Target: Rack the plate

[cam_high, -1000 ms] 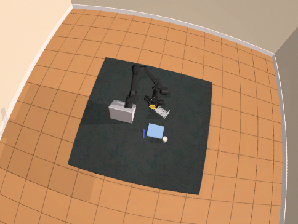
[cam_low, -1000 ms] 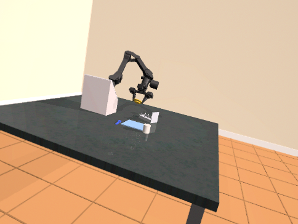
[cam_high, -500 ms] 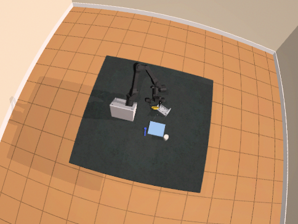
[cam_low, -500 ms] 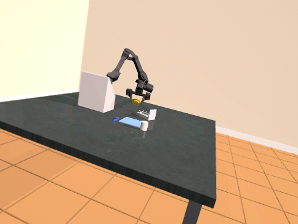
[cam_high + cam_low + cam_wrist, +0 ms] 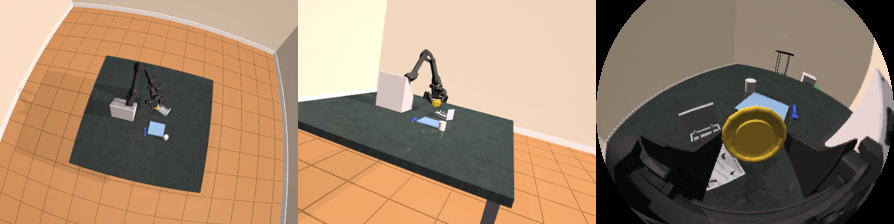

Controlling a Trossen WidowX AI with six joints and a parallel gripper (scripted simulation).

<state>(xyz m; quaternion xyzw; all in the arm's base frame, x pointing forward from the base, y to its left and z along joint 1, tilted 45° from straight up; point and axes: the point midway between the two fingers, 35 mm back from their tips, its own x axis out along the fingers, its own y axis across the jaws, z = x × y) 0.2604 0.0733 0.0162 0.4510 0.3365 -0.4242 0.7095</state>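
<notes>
Now: gripper tip 60 mm short of the dish rack, 30 mm to the right of it and 70 mm above it. The rest, counted from my gripper tip: plate (10 mm to the left); then white cup (110 mm ahead, 260 mm to the right, 70 mm below); then blue spoon (90 mm behind, 200 mm to the right, 90 mm below).
</notes>
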